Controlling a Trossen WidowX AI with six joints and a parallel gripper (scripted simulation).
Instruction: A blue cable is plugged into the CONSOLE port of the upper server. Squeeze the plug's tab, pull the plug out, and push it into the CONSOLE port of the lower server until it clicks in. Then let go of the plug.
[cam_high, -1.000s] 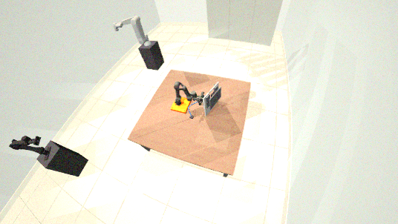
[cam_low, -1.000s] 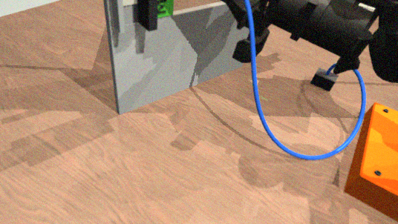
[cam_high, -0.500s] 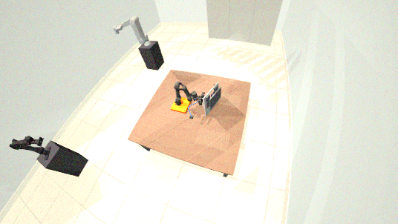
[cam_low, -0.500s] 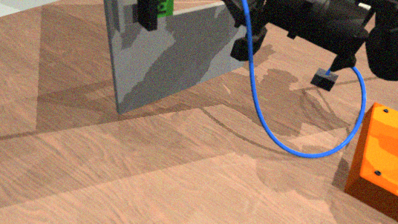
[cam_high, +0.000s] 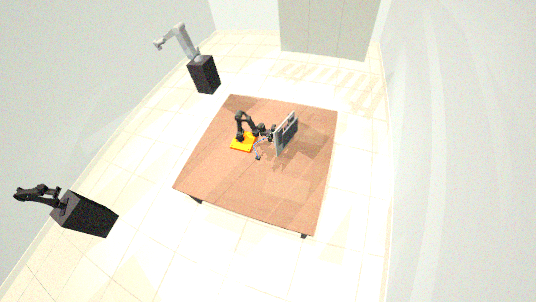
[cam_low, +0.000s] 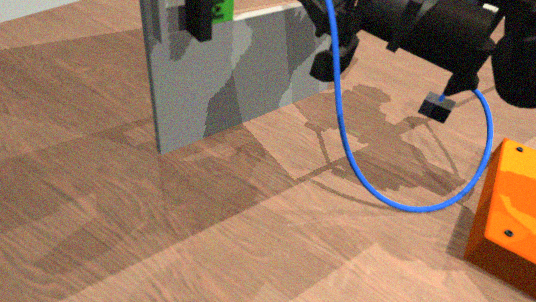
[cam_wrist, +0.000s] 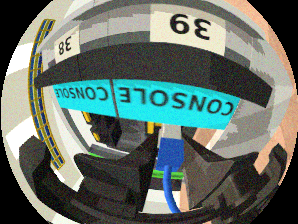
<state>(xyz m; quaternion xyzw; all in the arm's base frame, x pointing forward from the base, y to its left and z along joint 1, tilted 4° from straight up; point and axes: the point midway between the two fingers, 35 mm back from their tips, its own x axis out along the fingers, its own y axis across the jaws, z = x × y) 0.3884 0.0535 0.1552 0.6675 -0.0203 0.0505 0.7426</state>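
My gripper tip is right at the plug. Round my gripper tip: black anchor block (200 mm behind, 180 mm below, 170 mm to the right).
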